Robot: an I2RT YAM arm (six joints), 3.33 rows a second.
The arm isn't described. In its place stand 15 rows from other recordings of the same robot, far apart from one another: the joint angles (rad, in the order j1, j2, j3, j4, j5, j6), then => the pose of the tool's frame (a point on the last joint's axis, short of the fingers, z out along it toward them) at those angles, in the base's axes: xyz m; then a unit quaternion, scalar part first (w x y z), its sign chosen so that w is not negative.
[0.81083, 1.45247, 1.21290, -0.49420, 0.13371, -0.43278] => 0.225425, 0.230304, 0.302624, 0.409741, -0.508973, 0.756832, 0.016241
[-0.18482, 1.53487, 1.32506, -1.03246, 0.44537, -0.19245] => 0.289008, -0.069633, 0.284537, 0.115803, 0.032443, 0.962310, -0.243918
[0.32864, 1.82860, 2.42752, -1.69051, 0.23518, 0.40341] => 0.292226, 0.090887, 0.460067, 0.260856, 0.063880, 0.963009, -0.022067
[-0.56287, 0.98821, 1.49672, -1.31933, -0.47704, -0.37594] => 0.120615, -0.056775, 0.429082, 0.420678, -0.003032, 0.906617, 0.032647
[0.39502, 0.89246, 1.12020, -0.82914, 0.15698, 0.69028] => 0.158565, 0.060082, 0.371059, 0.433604, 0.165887, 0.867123, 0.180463
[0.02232, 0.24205, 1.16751, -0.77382, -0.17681, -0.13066] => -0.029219, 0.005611, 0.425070, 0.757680, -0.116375, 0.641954, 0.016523
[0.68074, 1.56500, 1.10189, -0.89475, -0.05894, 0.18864] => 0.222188, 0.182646, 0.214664, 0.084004, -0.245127, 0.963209, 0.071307
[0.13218, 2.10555, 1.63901, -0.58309, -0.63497, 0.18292] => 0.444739, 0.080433, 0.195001, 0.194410, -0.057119, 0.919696, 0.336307
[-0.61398, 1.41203, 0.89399, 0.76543, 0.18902, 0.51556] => 0.262993, -0.193556, 0.331673, 0.781623, 0.390296, 0.476878, -0.096551
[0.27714, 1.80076, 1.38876, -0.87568, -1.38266, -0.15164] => 0.328263, 0.129737, 0.249975, 0.068898, -0.250156, 0.726095, 0.636759
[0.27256, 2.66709, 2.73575, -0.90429, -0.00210, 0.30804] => 0.547636, 0.153151, 0.229496, 0.344044, 0.016177, 0.933058, 0.103802
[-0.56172, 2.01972, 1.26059, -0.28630, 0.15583, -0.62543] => 0.342664, -0.222183, 0.131792, 0.172559, -0.010462, 0.962922, -0.207110
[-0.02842, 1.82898, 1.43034, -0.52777, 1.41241, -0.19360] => 0.383155, -0.046060, 0.265297, 0.171239, 0.145253, 0.736172, -0.638458
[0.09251, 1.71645, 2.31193, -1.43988, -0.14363, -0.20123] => 0.298289, 0.032792, 0.480140, 0.357471, -0.161660, 0.918588, 0.047720
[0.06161, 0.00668, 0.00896, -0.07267, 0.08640, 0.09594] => 0.110043, 0.003711, 0.168124, 0.681525, 0.041984, 0.730255, 0.022107
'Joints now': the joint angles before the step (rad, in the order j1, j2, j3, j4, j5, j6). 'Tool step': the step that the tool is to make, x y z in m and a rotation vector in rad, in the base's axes. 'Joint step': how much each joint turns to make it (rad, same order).
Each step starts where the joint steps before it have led.
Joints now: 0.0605, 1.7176, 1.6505, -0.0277, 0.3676, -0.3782
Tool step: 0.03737, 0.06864, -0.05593, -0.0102, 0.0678, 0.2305
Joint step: 0.1381, 0.1579, 0.0000, 0.0938, -0.0916, -0.0137
